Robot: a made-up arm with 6 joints. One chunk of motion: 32 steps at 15 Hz.
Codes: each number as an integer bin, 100 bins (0 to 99) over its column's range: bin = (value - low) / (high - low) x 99, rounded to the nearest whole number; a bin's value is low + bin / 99 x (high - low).
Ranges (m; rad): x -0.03..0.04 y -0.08..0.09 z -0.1..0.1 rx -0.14..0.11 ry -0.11..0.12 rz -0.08..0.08
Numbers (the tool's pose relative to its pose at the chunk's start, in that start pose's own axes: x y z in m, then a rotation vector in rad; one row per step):
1: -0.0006 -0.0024 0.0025 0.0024 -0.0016 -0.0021
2: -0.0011 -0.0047 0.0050 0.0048 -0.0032 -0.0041
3: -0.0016 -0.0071 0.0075 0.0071 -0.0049 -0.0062
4: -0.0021 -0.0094 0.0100 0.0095 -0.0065 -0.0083
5: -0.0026 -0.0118 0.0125 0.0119 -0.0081 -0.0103
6: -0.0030 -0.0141 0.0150 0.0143 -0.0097 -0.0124
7: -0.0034 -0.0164 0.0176 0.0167 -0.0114 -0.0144
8: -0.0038 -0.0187 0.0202 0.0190 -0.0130 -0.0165
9: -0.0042 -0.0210 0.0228 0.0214 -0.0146 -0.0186
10: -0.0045 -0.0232 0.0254 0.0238 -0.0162 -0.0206
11: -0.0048 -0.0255 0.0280 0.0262 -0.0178 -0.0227
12: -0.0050 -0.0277 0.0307 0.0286 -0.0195 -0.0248
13: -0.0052 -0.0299 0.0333 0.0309 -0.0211 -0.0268
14: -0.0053 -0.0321 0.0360 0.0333 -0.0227 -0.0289
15: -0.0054 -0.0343 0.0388 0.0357 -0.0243 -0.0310
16: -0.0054 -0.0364 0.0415 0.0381 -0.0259 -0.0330
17: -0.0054 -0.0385 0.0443 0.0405 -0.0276 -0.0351
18: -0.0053 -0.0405 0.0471 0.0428 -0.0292 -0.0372
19: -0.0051 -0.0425 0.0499 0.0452 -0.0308 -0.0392
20: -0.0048 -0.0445 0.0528 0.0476 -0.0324 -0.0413
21: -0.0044 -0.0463 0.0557 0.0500 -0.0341 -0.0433
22: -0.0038 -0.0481 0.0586 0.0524 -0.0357 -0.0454
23: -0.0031 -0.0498 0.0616 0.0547 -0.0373 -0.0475
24: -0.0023 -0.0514 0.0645 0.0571 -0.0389 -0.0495
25: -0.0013 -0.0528 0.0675 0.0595 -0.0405 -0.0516
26: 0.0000 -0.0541 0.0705 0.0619 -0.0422 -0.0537
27: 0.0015 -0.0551 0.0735 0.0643 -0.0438 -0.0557
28: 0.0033 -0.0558 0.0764 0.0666 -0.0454 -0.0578
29: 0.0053 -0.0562 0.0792 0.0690 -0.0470 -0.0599
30: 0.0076 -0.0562 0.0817 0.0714 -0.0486 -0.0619
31: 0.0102 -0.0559 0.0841 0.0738 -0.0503 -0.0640
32: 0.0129 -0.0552 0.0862 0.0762 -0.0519 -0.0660
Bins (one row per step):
1: 42 45 51 56 47 48
2: 41 44 52 57 46 47
3: 40 42 53 58 45 46
4: 39 41 54 59 45 44
5: 39 40 56 60 44 43
6: 38 38 57 61 43 42
7: 38 37 58 62 42 41
8: 37 36 59 63 42 39
9: 36 34 61 64 41 38
10: 36 33 62 65 40 37
11: 36 32 63 66 40 35
12: 35 30 65 67 39 34
13: 35 29 66 68 38 33
14: 35 28 67 69 38 32
15: 35 27 69 70 37 30
16: 35 25 70 71 36 29
17: 35 24 71 71 35 28
18: 35 23 73 72 35 26
19: 35 22 74 73 34 25
20: 36 21 76 74 33 24
21: 36 20 77 75 33 23
22: 37 19 79 76 32 21
23: 38 18 80 77 31 20
24: 39 17 81 78 31 19
25: 41 16 83 79 30 18
26: 42 15 84 80 29 16
27: 45 15 86 81 28 15
28: 47 14 87 82 28 14
29: 50 14 89 83 27 12
30: 53 14 90 84 26 11
31: 57 14 91 85 26 10
32: 61 14 92 86 25 9

